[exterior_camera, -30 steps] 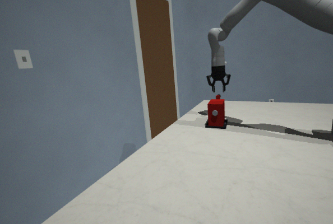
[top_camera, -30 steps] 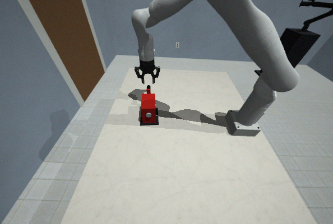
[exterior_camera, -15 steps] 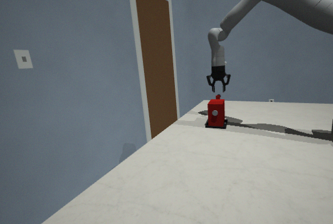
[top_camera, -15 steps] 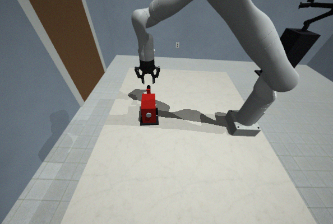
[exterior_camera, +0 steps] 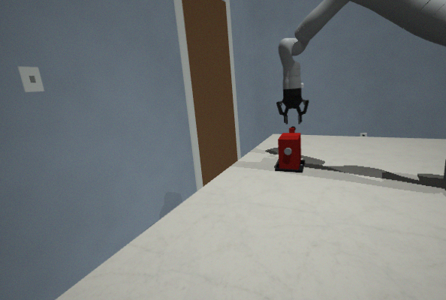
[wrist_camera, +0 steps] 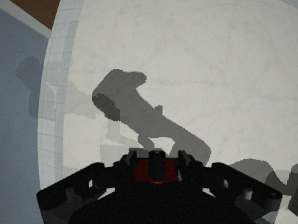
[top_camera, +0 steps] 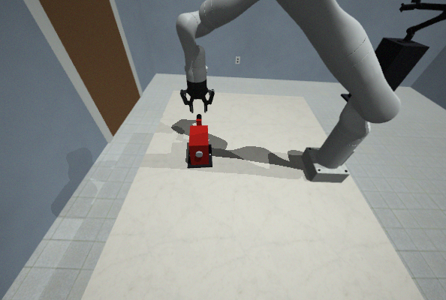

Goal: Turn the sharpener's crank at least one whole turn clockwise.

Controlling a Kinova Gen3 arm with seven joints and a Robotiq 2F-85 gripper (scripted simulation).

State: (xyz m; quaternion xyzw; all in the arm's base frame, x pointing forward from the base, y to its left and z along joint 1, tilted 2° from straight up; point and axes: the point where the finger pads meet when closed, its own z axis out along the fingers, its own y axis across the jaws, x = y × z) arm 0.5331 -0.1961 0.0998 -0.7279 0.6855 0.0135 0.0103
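Now: the crank knob 2 cm to the left of my hand and 4 cm below it.
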